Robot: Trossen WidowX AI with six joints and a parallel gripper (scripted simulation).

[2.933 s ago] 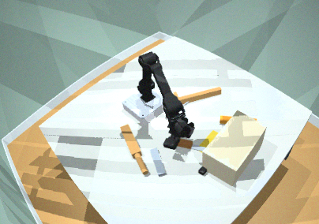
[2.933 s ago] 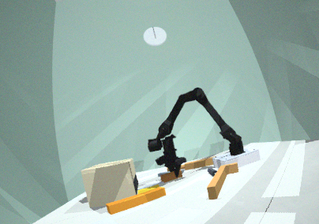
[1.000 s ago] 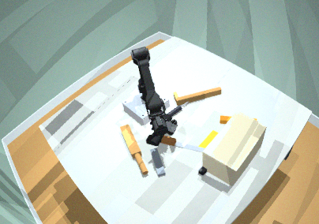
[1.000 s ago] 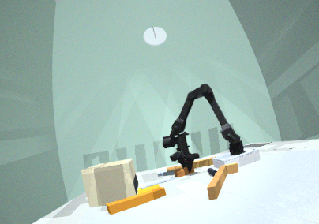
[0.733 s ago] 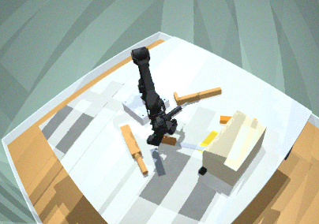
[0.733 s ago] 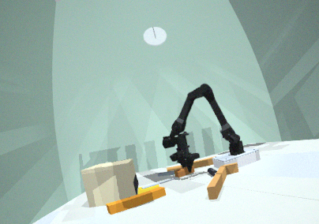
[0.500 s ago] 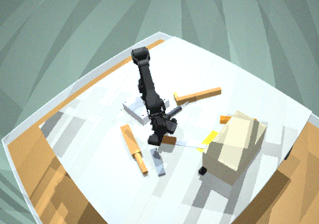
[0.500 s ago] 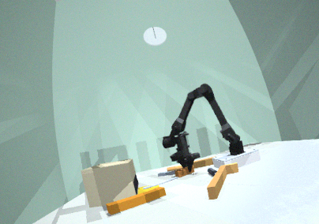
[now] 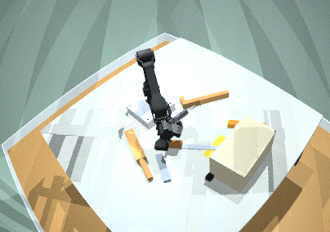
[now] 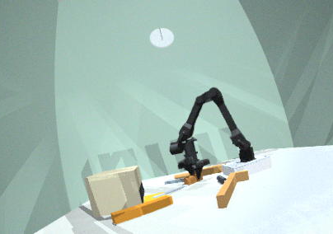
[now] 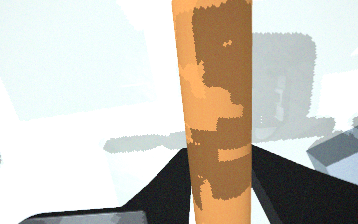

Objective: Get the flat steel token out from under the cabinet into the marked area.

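The grey flat bar is 10 cm to the right of my gripper tip and 10 cm ahead of it. Also, from my gripper tip: orange paddle 15 cm to the right, 2 cm behind, 1 cm above; orange bar 38 cm to the left, 21 cm ahead, 1 cm above.
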